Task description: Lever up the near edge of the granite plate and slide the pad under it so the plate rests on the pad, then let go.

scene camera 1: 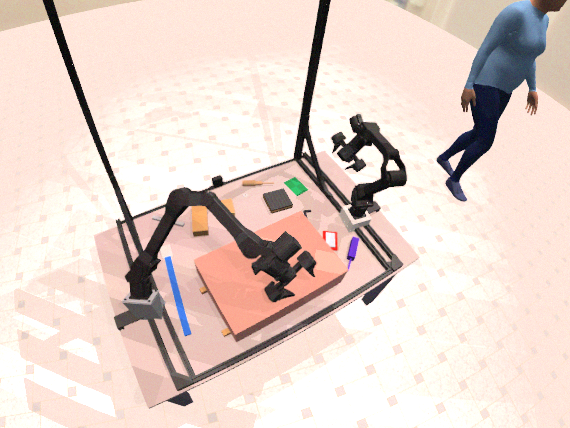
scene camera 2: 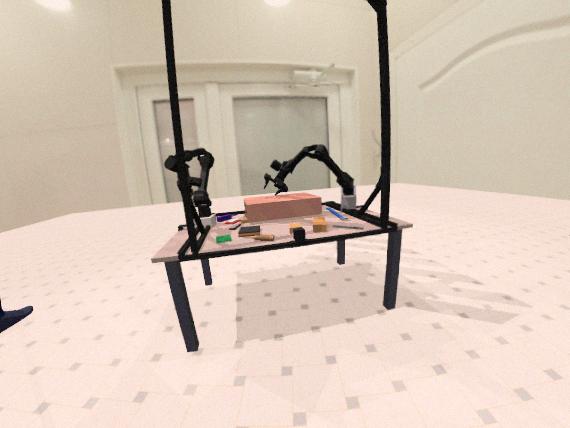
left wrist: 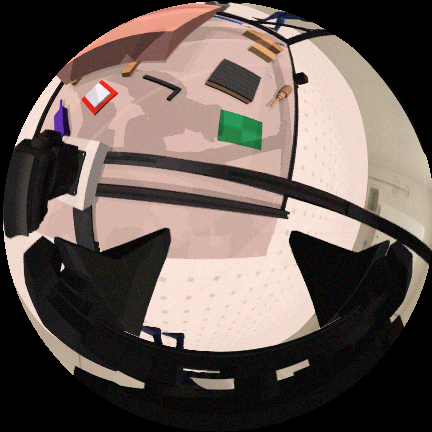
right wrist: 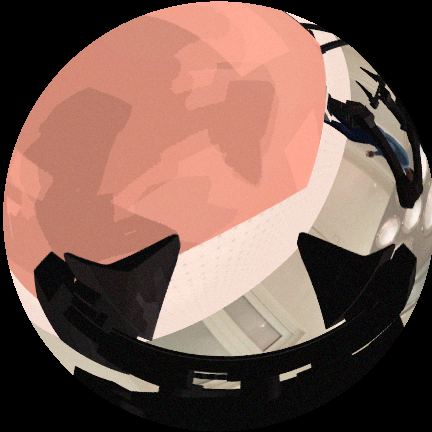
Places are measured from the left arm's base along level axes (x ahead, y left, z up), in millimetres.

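Pixels of known places: left gripper, fingertip midpoint: [scene camera 1: 339, 161] [left wrist: 232, 235]; right gripper, fingertip midpoint: [scene camera 1: 304, 285] [scene camera 2: 269, 192] [right wrist: 241, 239]; left arm's base, link origin: [scene camera 1: 357, 212] [scene camera 2: 205, 216] [left wrist: 67, 169] [right wrist: 329, 104]; right arm's base, link origin: [scene camera 1: 141, 295] [scene camera 2: 348, 191].
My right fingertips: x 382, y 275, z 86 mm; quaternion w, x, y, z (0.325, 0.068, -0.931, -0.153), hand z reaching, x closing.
Observation:
Ahead of a thing's pixels: the offset from my right fingertips to its top centre. "pt": to the spot under its first point.
The granite plate, a large thick salmon slab {dz -29, dx +71, dy -116 mm} [scene camera 1: 235, 280] [scene camera 2: 282, 207] [right wrist: 150, 75], lies on the table at the front middle in scene camera 1. Light wooden strips [scene camera 1: 226, 332] [left wrist: 131, 69] stick out from under its two ends. A dark ribbed square block with a brown underside {dz -128, dx -91, dy -472 mm} [scene camera 1: 278, 200] [scene camera 2: 249, 230] [left wrist: 235, 80], which looks like the pad, lies apart behind the plate. My right gripper [scene camera 1: 303, 285] [scene camera 2: 271, 190] [right wrist: 241, 239] is open and empty, above the plate's top near its front edge. My left gripper [scene camera 1: 340, 160] [left wrist: 232, 235] is open and empty, raised at the table's back right, away from plate and pad.
Orange-yellow blocks {dz -112, dx +263, dy -463 mm} [scene camera 1: 200, 222] and a wooden-handled tool {dz -123, dx -39, dy -593 mm} [scene camera 1: 251, 183] lie at the back. A green square {pt dz -148, dx -209, dy -536 mm} [scene camera 1: 296, 186] lies beside the dark block. A red-edged white card {dz -136, dx -232, dy -212 mm} [scene camera 1: 330, 240] and a purple tool {dz -120, dx -285, dy -116 mm} [scene camera 1: 353, 248] lie right of the plate, a blue bar {dz -130, dx +423, dy -184 mm} [scene camera 1: 178, 295] left. Black frame rails edge the table.

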